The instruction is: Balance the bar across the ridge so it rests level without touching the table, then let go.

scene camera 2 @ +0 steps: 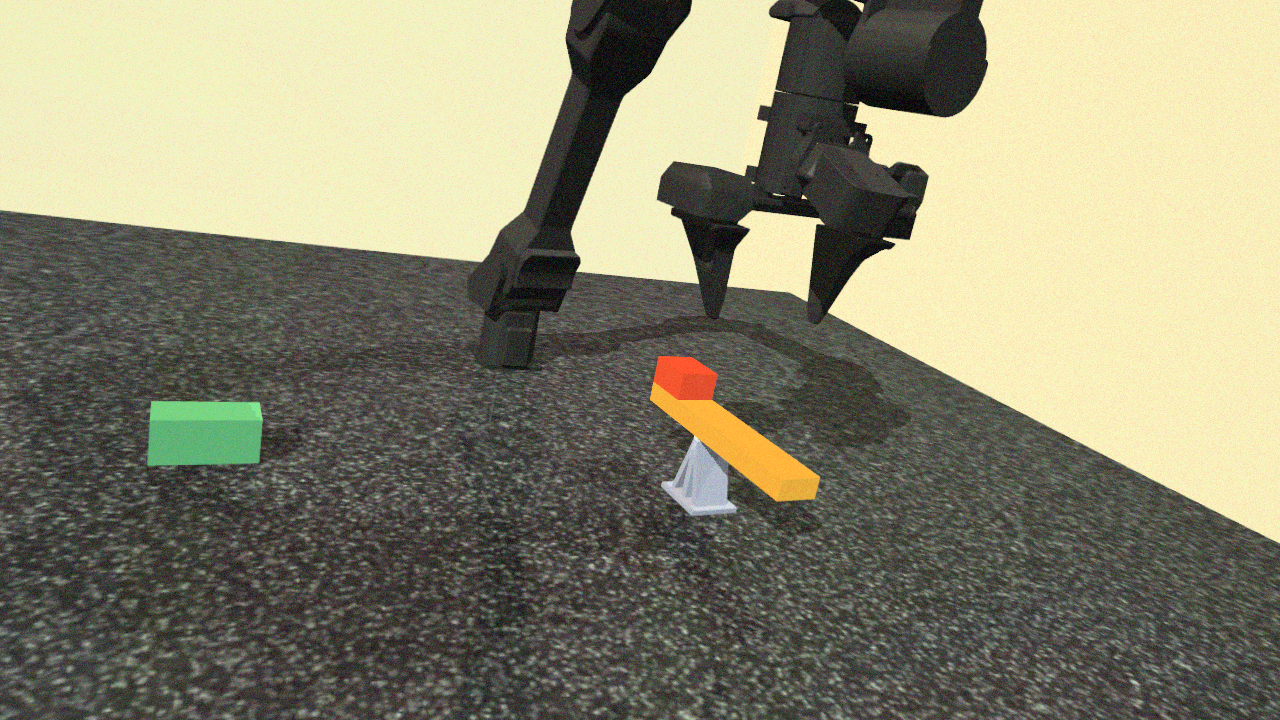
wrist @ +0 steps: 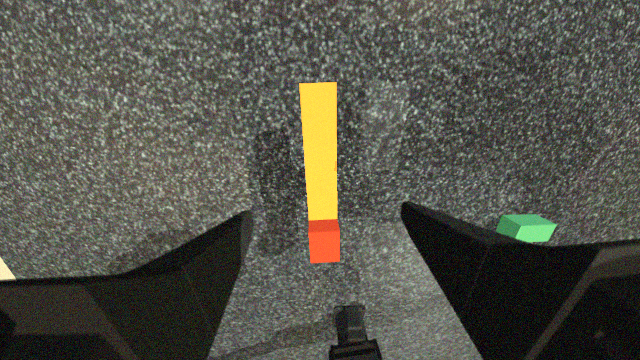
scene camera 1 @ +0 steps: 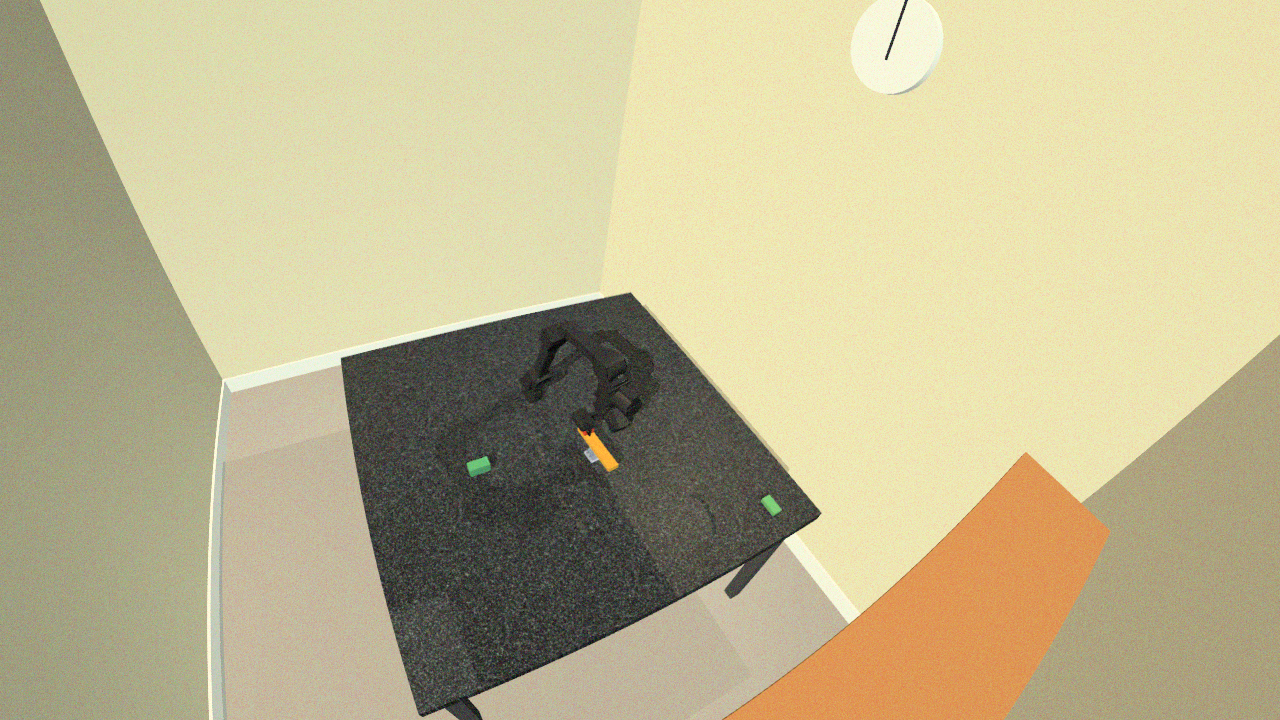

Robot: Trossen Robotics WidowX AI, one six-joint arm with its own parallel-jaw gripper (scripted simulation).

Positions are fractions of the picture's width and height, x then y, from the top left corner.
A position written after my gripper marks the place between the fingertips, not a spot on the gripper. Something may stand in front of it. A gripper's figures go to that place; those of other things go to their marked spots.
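Distance of my gripper (scene camera 2: 0.60, 0.45): 67 cm from the lens. A green block (scene camera 2: 0.14, 0.60) is 70 cm from the lens; a yellow-orange bar (scene camera 2: 0.53, 0.54) is 73 cm from the lens.
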